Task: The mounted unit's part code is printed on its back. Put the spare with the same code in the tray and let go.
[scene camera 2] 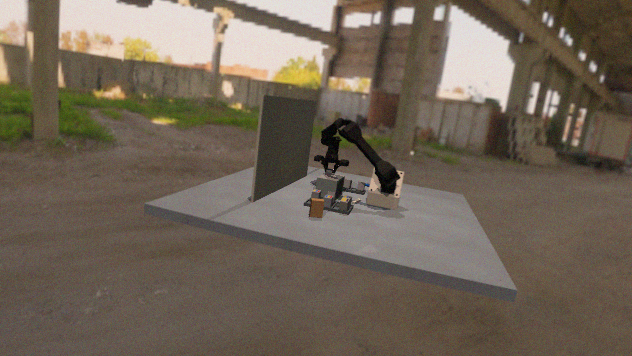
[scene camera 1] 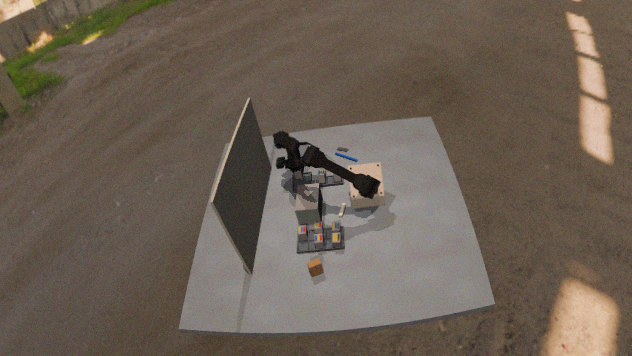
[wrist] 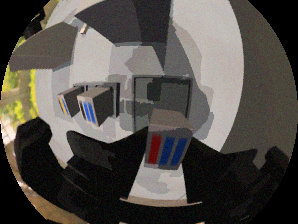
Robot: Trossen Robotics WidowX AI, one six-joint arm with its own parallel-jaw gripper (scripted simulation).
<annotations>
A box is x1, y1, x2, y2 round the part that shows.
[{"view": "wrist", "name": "gripper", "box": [13, 117, 288, 223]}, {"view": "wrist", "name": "spare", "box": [144, 108, 193, 170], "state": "held by the gripper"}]
</annotations>
